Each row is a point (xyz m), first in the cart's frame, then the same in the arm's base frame.
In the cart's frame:
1: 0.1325 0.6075 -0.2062
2: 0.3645 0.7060 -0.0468
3: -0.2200 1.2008 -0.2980
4: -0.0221 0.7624 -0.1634
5: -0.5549 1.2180 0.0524
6: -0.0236 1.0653 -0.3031
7: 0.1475 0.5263 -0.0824
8: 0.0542 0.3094 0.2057
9: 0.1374 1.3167 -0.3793
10: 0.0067 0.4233 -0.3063
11: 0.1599 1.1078 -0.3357
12: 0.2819 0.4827 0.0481
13: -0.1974 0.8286 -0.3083
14: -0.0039 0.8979 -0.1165
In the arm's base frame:
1: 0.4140 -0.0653 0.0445
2: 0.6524 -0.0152 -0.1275
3: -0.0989 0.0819 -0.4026
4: 0.2584 0.0602 -0.0544
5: -0.2231 0.5439 -0.3230
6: 0.1032 -0.0264 -0.3366
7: 0.5076 0.0280 0.1129
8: 0.6263 0.2989 0.3393
9: 0.1285 -0.1353 -0.6237
10: 0.3171 -0.1204 0.2621
11: 0.2292 -0.1319 -0.4343
12: 0.6930 0.0787 0.1074
13: 0.0254 0.0177 -0.0569
14: 0.2551 0.1101 -0.1900

